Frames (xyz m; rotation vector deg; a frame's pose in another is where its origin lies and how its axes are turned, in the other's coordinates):
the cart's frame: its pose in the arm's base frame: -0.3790 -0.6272 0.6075 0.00 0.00 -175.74
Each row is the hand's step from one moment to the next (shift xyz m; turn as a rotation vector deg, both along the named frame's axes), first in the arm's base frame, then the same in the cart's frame.
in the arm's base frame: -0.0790 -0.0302 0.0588 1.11 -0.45 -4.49
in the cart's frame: 0.0810 0.0242 0.0588 -1.07 0.53 -4.49
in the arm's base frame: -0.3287 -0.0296 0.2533 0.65 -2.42 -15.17
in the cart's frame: 0.3300 0.0051 0.2533 -0.47 2.46 -15.17
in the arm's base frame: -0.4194 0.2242 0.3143 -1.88 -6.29 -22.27
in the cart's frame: 0.4016 -0.2547 0.3143 2.34 6.13 -22.27
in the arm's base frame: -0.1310 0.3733 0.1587 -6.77 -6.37 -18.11
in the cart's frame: 0.1029 -0.3820 0.1587 7.22 5.85 -18.11
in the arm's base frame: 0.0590 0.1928 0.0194 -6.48 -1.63 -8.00
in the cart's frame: -0.0732 -0.1879 0.0194 6.58 1.14 -8.00
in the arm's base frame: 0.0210 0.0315 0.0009 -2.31 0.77 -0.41
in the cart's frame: -0.0233 -0.0299 0.0009 2.25 -0.94 -0.41
